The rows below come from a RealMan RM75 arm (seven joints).
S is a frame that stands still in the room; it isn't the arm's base.
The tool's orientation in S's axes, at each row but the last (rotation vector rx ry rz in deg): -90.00, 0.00, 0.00; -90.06, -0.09, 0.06; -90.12, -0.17, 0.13; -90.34, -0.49, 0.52; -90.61, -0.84, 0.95; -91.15, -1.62, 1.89; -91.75, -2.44, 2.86; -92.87, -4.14, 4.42; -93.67, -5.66, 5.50; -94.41, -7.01, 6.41; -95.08, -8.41, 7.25; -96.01, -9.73, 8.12; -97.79, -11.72, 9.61
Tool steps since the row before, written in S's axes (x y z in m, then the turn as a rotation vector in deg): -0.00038, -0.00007, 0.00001, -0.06, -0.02, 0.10; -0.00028, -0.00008, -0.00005, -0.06, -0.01, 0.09; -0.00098, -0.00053, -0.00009, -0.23, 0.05, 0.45; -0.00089, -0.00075, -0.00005, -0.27, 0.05, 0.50; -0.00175, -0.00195, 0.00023, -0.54, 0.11, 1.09; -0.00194, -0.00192, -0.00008, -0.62, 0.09, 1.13; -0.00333, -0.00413, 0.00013, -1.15, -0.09, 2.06; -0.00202, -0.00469, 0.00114, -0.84, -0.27, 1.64; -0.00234, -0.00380, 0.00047, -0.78, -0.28, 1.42; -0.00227, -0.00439, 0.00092, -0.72, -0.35, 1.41; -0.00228, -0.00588, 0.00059, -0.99, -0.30, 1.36; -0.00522, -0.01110, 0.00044, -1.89, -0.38, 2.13; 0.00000, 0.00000, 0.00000, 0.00, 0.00, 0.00
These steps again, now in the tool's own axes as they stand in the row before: -0.00038, -0.00001, -0.00007, -0.06, -0.10, -0.02; -0.00028, 0.00005, -0.00008, -0.06, -0.09, -0.01; -0.00098, 0.00009, -0.00053, -0.23, -0.45, 0.05; -0.00090, 0.00005, -0.00074, -0.27, -0.50, 0.05; -0.00179, -0.00021, -0.00192, -0.54, -1.09, 0.11; -0.00201, 0.00012, -0.00184, -0.62, -1.13, 0.09; -0.00357, 0.00001, -0.00393, -1.16, -2.05, -0.09; -0.00246, -0.00090, -0.00453, -0.87, -1.62, -0.27; -0.00279, -0.00023, -0.00351, -0.81, -1.40, -0.28; -0.00289, -0.00060, -0.00407, -0.76, -1.39, -0.35; -0.00325, -0.00010, -0.00544, -1.02, -1.35, -0.25; -0.00728, 0.00061, -0.00986, -1.91, -2.13, -0.24; 0.00000, 0.00000, 0.00000, 0.00, 0.00, 0.00
